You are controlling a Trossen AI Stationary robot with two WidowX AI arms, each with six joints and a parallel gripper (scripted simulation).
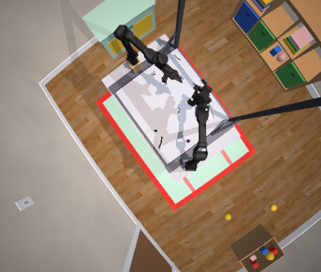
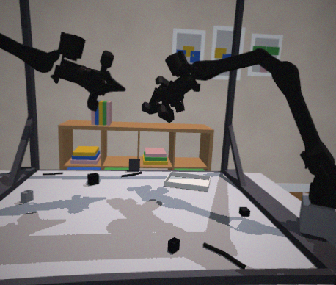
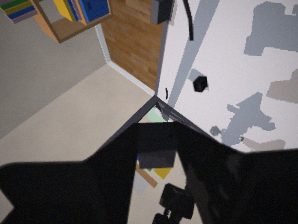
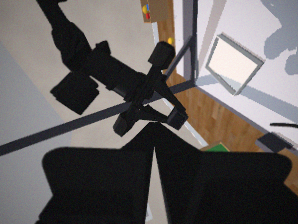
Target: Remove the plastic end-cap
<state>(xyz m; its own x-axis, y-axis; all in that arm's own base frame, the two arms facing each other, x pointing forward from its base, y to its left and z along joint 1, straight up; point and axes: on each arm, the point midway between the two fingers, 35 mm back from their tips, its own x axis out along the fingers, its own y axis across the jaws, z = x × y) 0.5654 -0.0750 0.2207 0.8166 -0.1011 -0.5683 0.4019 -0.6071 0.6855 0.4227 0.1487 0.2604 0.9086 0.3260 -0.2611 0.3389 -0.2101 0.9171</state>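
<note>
The black end-cap lies 3 cm to the right of my left hand and 1 cm below it.
</note>
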